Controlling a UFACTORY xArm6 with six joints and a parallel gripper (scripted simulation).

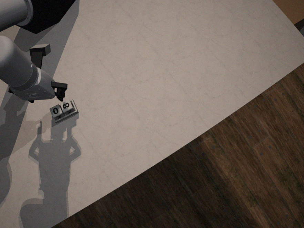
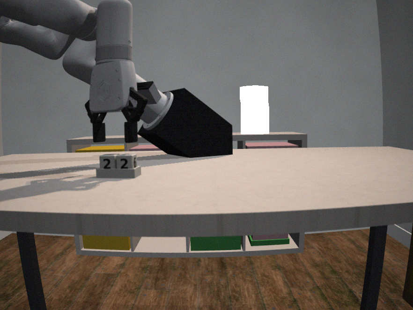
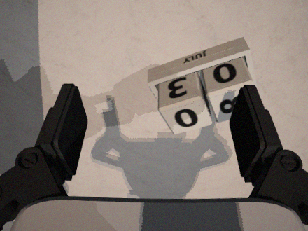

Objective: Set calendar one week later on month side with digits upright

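My hand is 50 mm short of the white cube, 20 mm to the right of it and 50 mm above it. The rest, counted from my hand: grey tray 40 mm ahead, 60 mm below.
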